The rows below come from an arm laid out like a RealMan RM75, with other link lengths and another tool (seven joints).
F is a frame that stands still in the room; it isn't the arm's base.
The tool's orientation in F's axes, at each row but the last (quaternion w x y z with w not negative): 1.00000 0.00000 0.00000 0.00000; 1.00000 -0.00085 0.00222 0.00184; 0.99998 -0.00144 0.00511 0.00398; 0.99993 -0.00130 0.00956 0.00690; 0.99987 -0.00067 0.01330 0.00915; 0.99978 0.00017 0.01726 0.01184; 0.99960 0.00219 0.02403 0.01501; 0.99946 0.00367 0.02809 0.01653; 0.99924 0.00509 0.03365 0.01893; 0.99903 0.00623 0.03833 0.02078; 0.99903 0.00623 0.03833 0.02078; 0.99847 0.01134 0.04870 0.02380; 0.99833 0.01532 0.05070 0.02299
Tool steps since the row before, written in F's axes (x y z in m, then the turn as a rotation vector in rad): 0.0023 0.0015 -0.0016 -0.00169 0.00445 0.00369; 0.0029 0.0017 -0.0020 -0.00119 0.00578 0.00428; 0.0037 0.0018 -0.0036 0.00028 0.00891 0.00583; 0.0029 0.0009 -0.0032 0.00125 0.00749 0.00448; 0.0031 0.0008 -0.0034 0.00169 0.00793 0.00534; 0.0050 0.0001 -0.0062 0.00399 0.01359 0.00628; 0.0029 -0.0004 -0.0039 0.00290 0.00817 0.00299; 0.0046 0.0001 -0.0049 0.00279 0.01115 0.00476; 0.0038 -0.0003 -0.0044 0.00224 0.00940 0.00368; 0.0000 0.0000 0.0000 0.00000 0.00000 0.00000; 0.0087 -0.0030 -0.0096 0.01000 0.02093 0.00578; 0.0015 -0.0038 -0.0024 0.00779 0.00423 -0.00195; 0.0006 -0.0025 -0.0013 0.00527 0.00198 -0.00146
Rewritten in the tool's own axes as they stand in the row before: 0.0023 0.0015 -0.0016 -0.00169 0.00445 0.00369; 0.0029 0.0017 -0.0020 -0.00119 0.00578 0.00428; 0.0038 0.0018 -0.0036 0.00029 0.00889 0.00586; 0.0030 0.0009 -0.0031 0.00127 0.00746 0.00452; 0.0032 0.0007 -0.0033 0.00169 0.00789 0.00540; 0.0052 0.0000 -0.0060 0.00409 0.01350 0.00641; 0.0031 -0.0005 -0.0038 0.00300 0.00809 0.00310; 0.0049 -0.0001 -0.0046 0.00289 0.01109 0.00484; 0.0041 -0.0005 -0.0041 0.00235 0.00935 0.00374; 0.0000 0.0000 0.0000 0.00000 0.00000 0.00000; 0.0093 -0.0035 -0.0089 0.01040 0.02058 0.00630; 0.0015 -0.0039 -0.0022 0.00814 0.00381 -0.00126; 0.0006 -0.0026 -0.0012 0.00548 0.00170 -0.00097
